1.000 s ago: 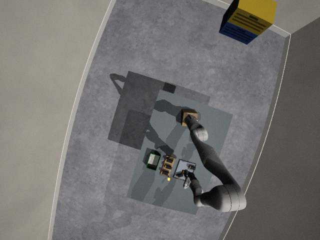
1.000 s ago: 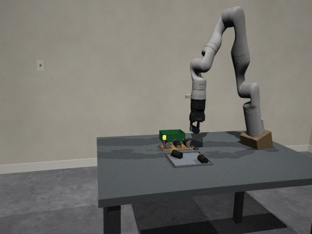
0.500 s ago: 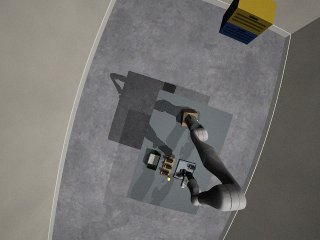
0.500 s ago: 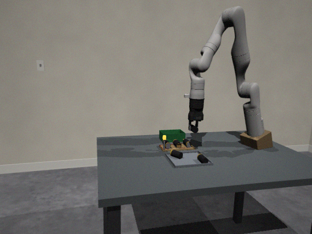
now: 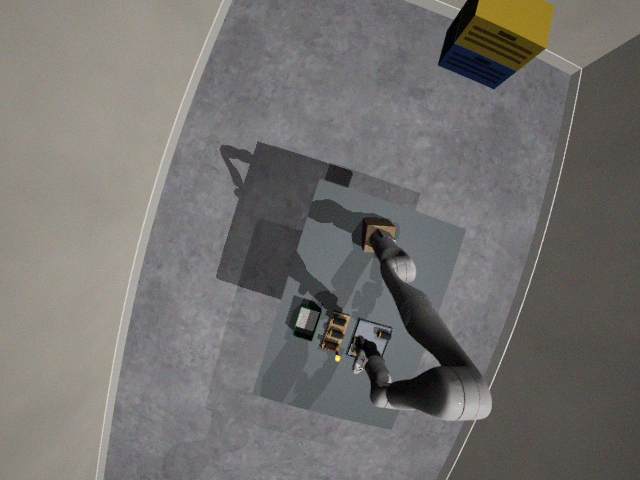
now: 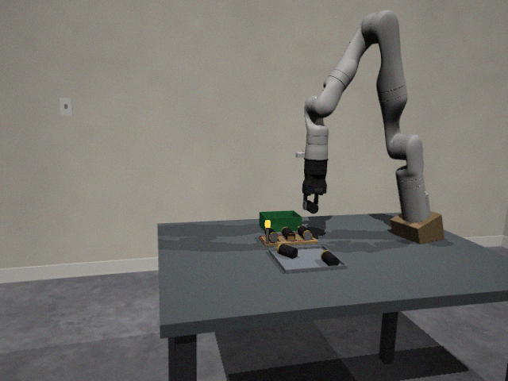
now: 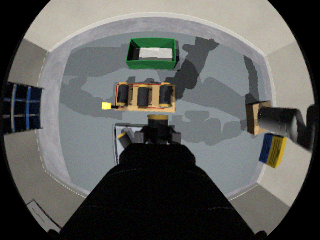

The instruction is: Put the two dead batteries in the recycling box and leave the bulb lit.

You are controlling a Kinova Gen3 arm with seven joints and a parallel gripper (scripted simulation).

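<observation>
The green recycling box lies 50 mm ahead of my hand, 230 mm to the right of it and 140 mm below it. Also, from my hand: grey tray: 40 mm ahead, 110 mm to the left, 150 mm below.
</observation>
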